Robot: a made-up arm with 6 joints. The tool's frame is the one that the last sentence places.
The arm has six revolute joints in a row. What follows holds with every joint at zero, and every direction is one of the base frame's.
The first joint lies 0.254 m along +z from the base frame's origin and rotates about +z.
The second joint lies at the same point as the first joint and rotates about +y.
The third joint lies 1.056 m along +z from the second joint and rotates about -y.
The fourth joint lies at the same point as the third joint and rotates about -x.
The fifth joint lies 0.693 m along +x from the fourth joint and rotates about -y.
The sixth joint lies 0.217 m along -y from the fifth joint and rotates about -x.
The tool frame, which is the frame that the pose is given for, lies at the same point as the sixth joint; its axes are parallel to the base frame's.
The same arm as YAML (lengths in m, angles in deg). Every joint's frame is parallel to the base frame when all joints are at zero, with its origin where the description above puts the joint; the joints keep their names.
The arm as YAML. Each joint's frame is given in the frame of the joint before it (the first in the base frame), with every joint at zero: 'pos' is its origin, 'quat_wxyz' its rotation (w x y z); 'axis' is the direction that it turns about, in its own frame. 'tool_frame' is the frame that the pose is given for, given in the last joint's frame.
length_unit: m
angle_unit: deg
joints:
  - joint: joint 1
    pos: [0.0, 0.0, 0.254]
    quat_wxyz: [1.0, 0.0, 0.0, 0.0]
    axis: "+z"
  - joint: joint 2
    pos: [0.0, 0.0, 0.0]
    quat_wxyz: [1.0, 0.0, 0.0, 0.0]
    axis: "+y"
  - joint: joint 3
    pos: [0.0, 0.0, 1.056]
    quat_wxyz: [1.0, 0.0, 0.0, 0.0]
    axis: "-y"
  - joint: joint 4
    pos: [0.0, 0.0, 0.0]
    quat_wxyz: [1.0, 0.0, 0.0, 0.0]
    axis: "-x"
  - joint: joint 5
    pos: [0.693, 0.0, 0.0]
    quat_wxyz: [1.0, 0.0, 0.0, 0.0]
    axis: "-y"
  - joint: joint 6
    pos: [0.0, -0.217, 0.0]
    quat_wxyz: [1.0, 0.0, 0.0, 0.0]
    axis: "-x"
tool_frame:
  pos: [0.0, 0.0, 0.0]
  quat_wxyz: [1.0, 0.0, 0.0, 0.0]

